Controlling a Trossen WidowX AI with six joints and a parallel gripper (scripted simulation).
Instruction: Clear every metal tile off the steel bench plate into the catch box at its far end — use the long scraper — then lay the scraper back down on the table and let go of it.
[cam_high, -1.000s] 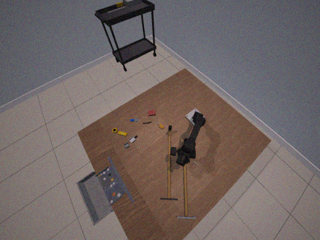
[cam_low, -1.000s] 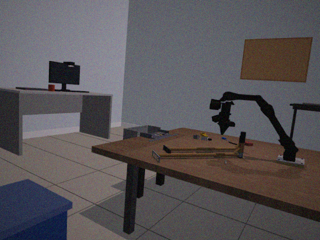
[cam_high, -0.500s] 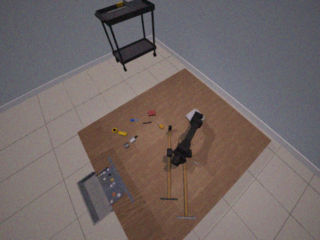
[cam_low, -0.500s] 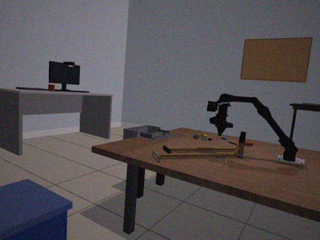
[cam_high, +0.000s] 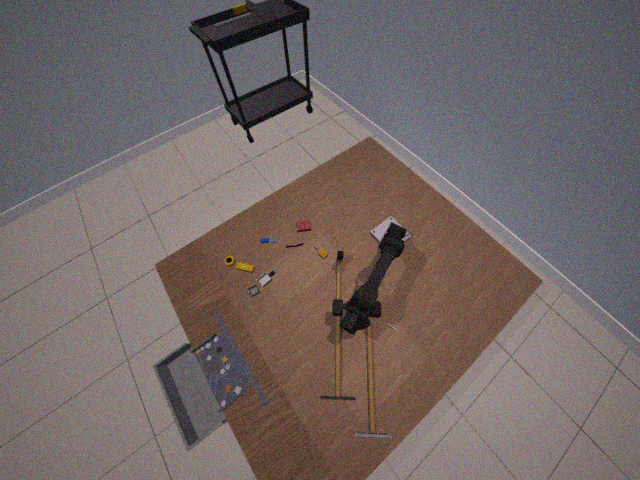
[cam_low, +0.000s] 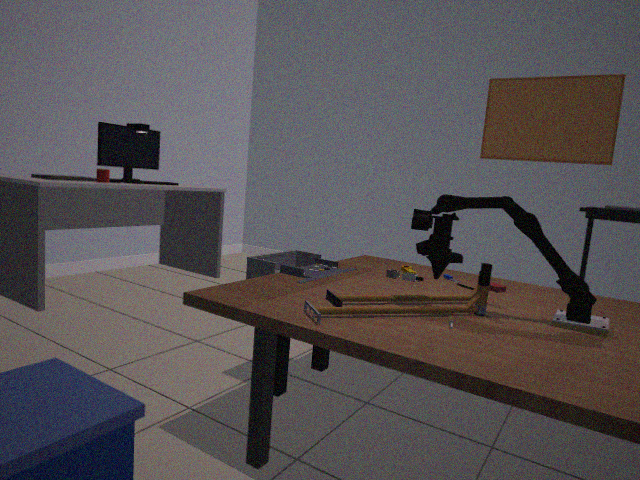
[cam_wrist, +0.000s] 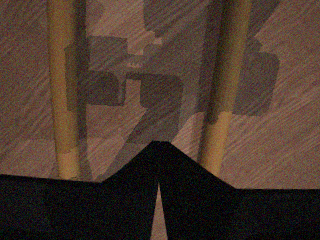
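My gripper tip is 70 mm short of the long scraper, 10 mm to the left of it and 40 mm above it. Round my gripper tip: scoop: 230 mm ahead, 380 mm to the right, 90 mm below; yellow ribbed bit: 70 mm behind, 330 mm to the right, 80 mm below; long yellow-handled tool: 30 mm ahead, 170 mm to the left, 40 mm below.
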